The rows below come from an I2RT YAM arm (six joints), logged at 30 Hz.
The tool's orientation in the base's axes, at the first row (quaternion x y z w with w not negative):
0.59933, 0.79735, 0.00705, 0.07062
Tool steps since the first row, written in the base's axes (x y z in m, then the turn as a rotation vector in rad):
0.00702, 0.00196, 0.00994, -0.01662, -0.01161, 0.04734
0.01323, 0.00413, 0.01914, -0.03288, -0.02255, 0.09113
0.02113, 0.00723, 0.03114, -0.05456, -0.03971, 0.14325
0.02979, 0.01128, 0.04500, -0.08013, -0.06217, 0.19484
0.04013, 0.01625, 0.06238, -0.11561, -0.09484, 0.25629
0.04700, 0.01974, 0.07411, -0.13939, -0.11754, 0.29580
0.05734, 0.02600, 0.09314, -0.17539, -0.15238, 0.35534
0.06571, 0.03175, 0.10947, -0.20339, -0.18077, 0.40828
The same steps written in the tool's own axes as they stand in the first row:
-0.00107, 0.00821, -0.00913, -0.01152, -0.01460, -0.04802
-0.00164, 0.01563, -0.01765, -0.02214, -0.02900, -0.09254
-0.00207, 0.02520, -0.02880, -0.03809, -0.04953, -0.14550
-0.00199, 0.03593, -0.04177, -0.05801, -0.07532, -0.19801
-0.00185, 0.04887, -0.05809, -0.08603, -0.11250, -0.26074
-0.00160, 0.05754, -0.06912, -0.10541, -0.13781, -0.30107
-0.00040, 0.07100, -0.08717, -0.13516, -0.17628, -0.36181
0.00112, 0.08217, -0.10274, -0.16023, -0.20593, -0.41552

